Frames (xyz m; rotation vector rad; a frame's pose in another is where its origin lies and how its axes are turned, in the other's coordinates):
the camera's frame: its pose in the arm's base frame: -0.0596 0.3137 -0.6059 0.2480 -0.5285 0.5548
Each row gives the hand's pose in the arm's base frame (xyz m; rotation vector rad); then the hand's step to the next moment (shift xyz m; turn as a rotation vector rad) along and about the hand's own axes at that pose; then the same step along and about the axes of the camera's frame.
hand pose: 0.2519 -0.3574 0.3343 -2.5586 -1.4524 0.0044
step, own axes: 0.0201 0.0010 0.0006 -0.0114 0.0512 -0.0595
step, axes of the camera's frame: 0.0160 0.0076 -0.0096 0.0378 -0.0577 0.0391
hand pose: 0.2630 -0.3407 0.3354 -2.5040 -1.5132 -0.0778
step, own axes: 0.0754 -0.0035 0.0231 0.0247 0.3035 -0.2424
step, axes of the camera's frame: 0.0480 0.0412 -0.0472 0.2448 -0.2851 0.1015
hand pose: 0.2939 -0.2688 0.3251 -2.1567 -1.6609 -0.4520
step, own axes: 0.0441 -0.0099 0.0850 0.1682 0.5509 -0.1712
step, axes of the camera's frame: 0.0090 0.0602 -0.0746 0.4770 -0.3598 -0.0638
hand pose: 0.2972 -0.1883 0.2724 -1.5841 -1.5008 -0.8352
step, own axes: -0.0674 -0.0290 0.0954 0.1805 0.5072 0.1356
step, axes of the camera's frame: -0.0610 0.0560 -0.0874 0.4836 -0.1112 -0.2490
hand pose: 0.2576 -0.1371 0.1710 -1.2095 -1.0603 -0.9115
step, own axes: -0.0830 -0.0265 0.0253 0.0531 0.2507 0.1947
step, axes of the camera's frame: -0.0667 0.0399 -0.0469 0.2576 0.0621 -0.1827
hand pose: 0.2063 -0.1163 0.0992 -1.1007 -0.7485 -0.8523
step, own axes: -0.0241 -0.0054 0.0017 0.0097 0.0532 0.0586
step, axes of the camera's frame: -0.0190 0.0122 -0.0101 0.0622 0.0287 -0.0409
